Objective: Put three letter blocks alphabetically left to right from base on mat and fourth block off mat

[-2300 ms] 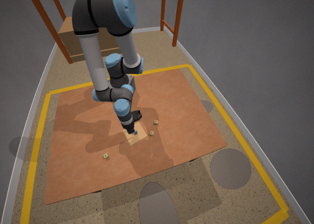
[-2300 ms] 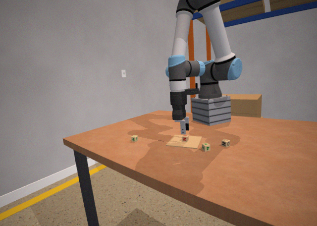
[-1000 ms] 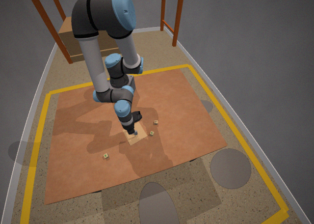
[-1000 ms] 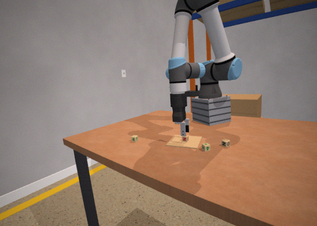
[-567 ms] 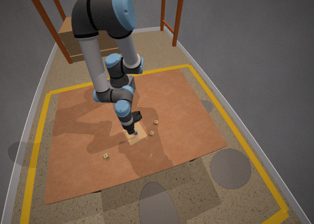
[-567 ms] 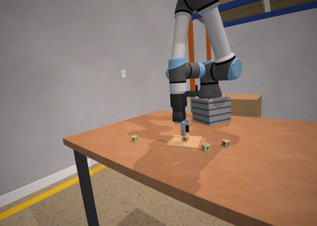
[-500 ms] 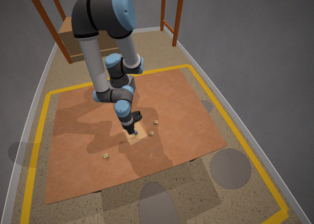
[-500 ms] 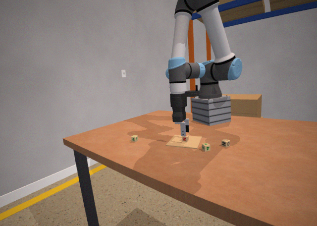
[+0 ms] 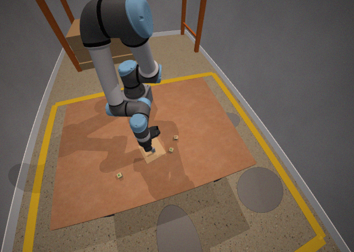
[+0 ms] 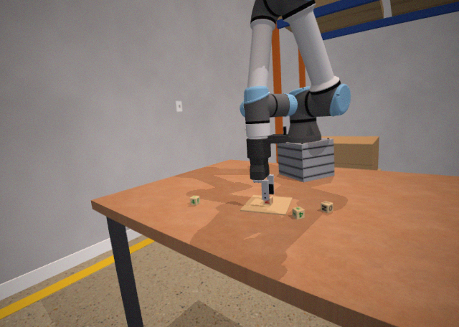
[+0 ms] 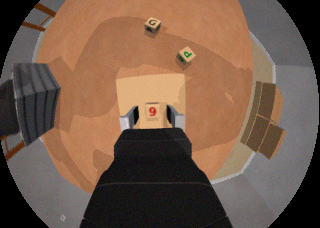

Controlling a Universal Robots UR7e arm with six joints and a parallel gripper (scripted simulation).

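My gripper is now 40 mm above the tan mat.
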